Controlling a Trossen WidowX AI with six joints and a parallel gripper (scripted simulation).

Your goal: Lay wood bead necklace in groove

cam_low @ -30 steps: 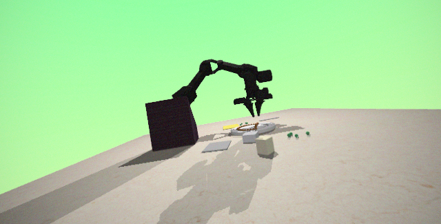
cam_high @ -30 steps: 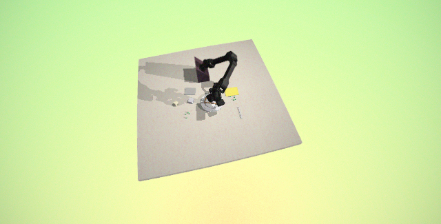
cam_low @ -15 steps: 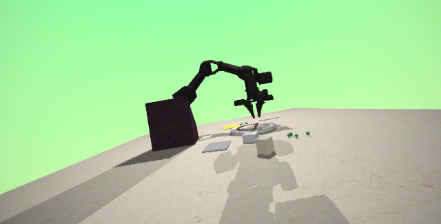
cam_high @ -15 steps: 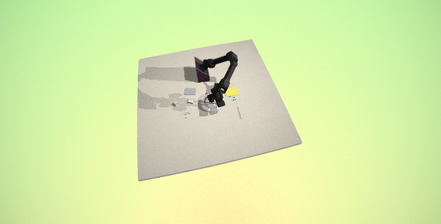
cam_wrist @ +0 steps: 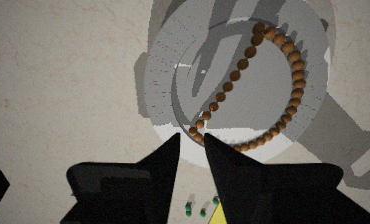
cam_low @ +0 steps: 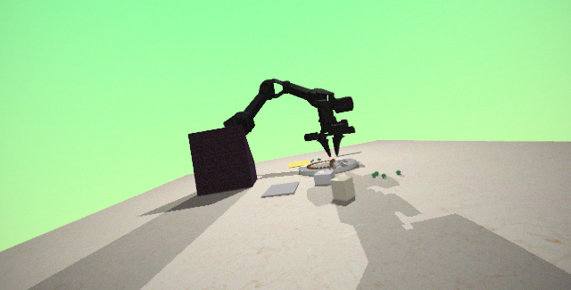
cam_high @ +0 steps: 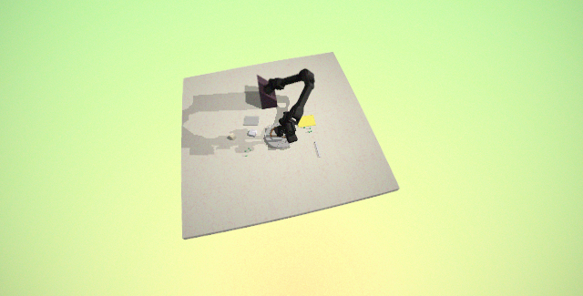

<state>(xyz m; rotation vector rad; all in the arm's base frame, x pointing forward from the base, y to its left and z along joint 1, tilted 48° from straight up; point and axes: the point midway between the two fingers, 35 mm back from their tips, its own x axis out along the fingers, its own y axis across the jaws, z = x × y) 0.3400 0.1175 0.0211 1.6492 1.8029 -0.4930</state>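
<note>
Right now the round white bead board is 5 cm to the right of my gripper tip, 4 cm behind it and 2 cm below it. The rest, counted from my gripper tip: thin white strip: 17 cm to the left, 11 cm ahead, 3 cm below; then yellow card: 14 cm to the left, 13 cm behind, 3 cm below; then grey flat plate: 23 cm to the right, 20 cm behind, 3 cm below.
</note>
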